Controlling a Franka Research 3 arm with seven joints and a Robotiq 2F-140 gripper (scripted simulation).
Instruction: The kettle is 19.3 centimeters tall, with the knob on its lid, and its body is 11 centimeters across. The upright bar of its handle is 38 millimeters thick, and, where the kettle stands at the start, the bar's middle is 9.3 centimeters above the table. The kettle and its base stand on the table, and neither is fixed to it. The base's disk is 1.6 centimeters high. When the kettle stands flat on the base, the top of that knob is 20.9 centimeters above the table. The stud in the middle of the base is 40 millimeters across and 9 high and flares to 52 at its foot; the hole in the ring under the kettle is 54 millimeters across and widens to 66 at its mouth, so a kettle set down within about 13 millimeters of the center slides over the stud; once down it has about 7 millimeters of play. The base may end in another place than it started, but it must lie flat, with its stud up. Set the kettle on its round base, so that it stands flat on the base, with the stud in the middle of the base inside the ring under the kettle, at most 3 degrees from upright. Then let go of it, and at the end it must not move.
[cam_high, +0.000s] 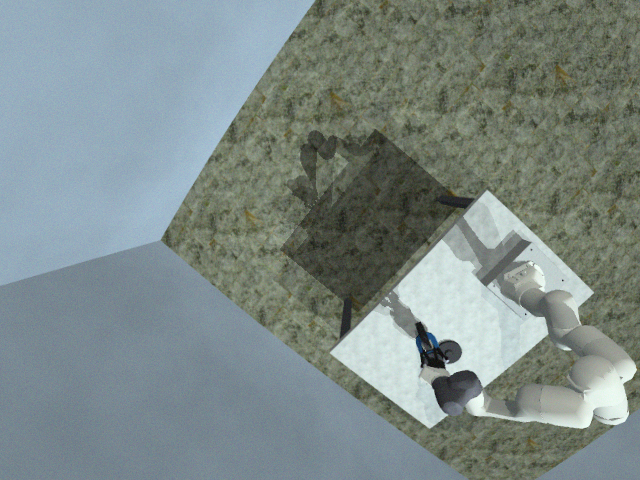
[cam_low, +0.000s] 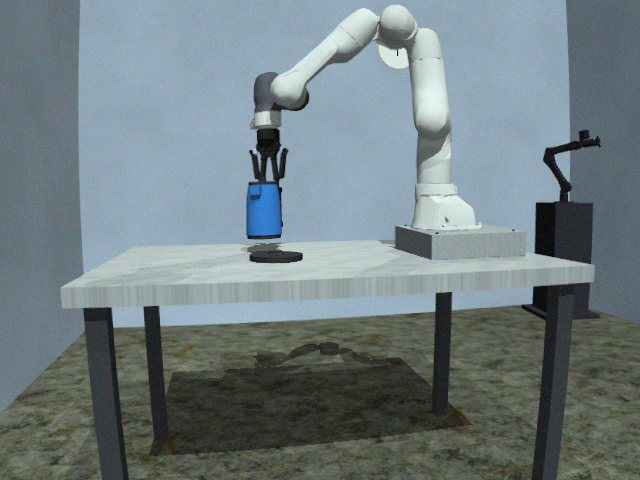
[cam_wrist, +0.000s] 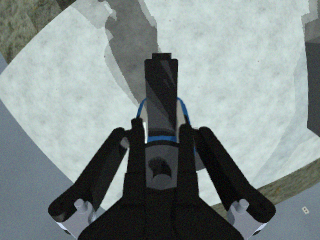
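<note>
Now: hand 5 cm above the blue kettle, 3 cm to the right of it and 1 cm short of it. From my hand the other things lie so: black round base (24 cm to the left, 18 cm below, 3 cm behind).
</note>
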